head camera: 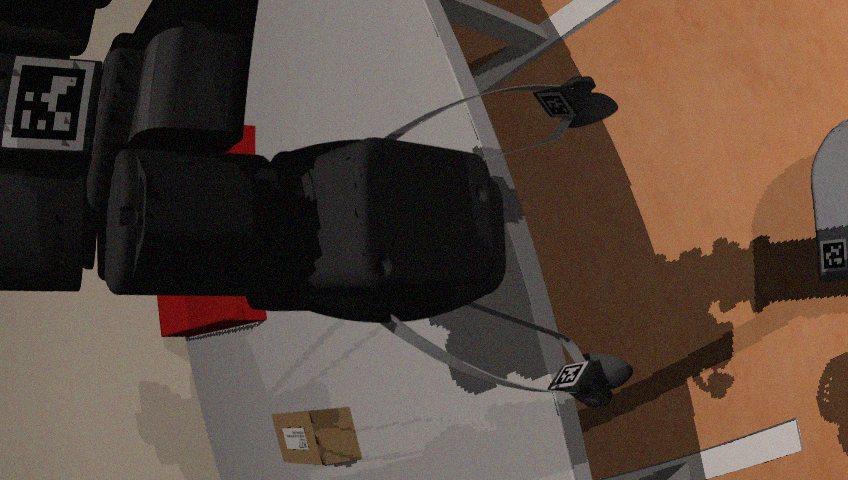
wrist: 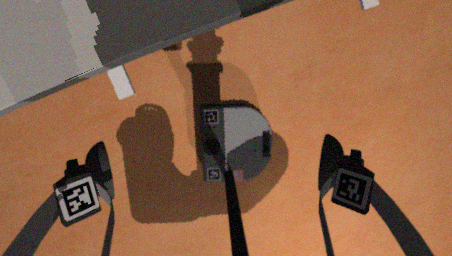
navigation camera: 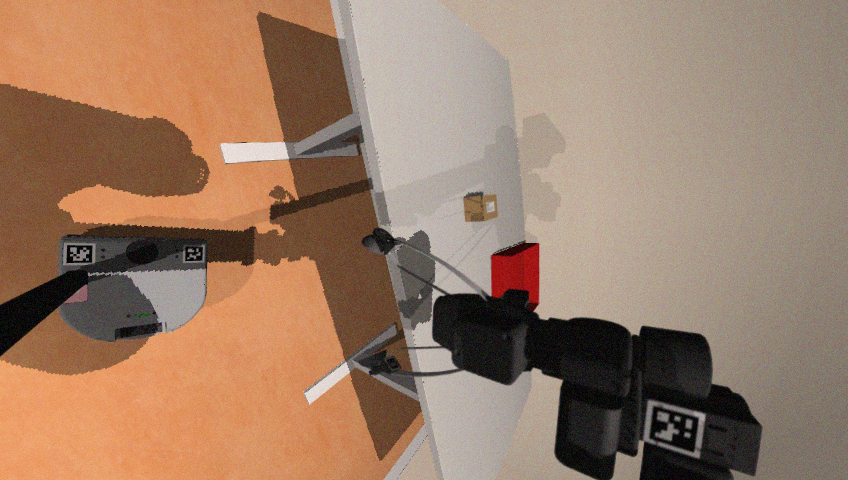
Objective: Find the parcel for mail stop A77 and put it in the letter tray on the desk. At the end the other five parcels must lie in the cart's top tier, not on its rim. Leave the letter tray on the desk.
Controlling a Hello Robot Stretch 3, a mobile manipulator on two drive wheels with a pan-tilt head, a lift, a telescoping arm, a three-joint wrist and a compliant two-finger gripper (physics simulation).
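Frame: origin at the robot's base, x ahead, y left, z up, level; metres.
Where they show: gripper, fingertip midpoint: (head camera: 616, 240) (wrist: 216, 158) (navigation camera: 366, 299); robot's base at its link origin: (wrist: 212, 137) (navigation camera: 143, 251).
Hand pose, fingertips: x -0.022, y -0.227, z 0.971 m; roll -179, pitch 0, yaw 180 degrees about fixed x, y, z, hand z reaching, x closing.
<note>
Things, the pixels of their top centre, and the offset from my fingertips. Level surfaces: height alone.
- brown parcel at its top centre: (head camera: 294, 438) (navigation camera: 490, 207) 0.177 m ahead, 0.355 m right, 0.029 m up
- white desk at its surface level: 0.021 m down
- red letter tray at its top centre: (head camera: 178, 246) (navigation camera: 528, 284) 0.051 m back, 0.674 m right, 0.044 m up
A brown parcel (head camera: 340, 433) (navigation camera: 474, 209) lies on the white desk (head camera: 339, 71) (navigation camera: 428, 118) (wrist: 35, 55), beside and apart from the red letter tray (head camera: 202, 314) (navigation camera: 512, 274). Its white label shows small turned print in the head view that looks like A77. The wrist and gripper body hide much of the tray in the head view, and its inside cannot be judged. My gripper (head camera: 602, 239) (navigation camera: 374, 301) (wrist: 216, 158) is open and empty. It hangs above the desk's front edge, fingertips towards the floor side, away from the parcel. The cart and other parcels do not show.
My base (head camera: 833, 178) (navigation camera: 178, 291) (wrist: 245, 117) stands on the orange floor in front of the desk. White desk feet (head camera: 752, 449) (navigation camera: 252, 152) (wrist: 121, 82) reach out over the floor. A beige wall (head camera: 89, 368) (navigation camera: 684, 148) stands behind the desk.
</note>
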